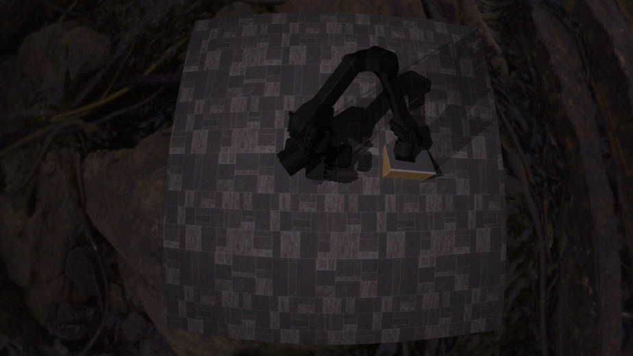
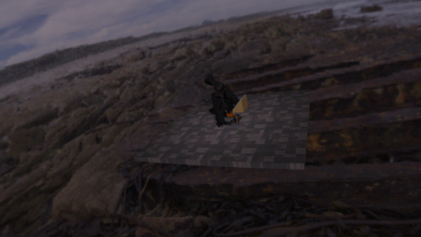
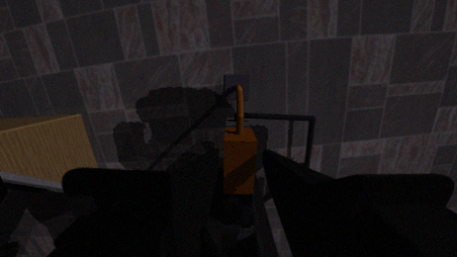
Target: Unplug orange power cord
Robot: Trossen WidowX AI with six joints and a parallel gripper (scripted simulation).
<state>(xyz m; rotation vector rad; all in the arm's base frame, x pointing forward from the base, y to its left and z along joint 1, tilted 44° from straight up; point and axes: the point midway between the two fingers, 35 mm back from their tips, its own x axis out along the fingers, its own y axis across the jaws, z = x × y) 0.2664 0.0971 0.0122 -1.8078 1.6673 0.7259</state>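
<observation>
The orange plug is 3 cm to the right of my gripper tip and 1 cm below it.
</observation>
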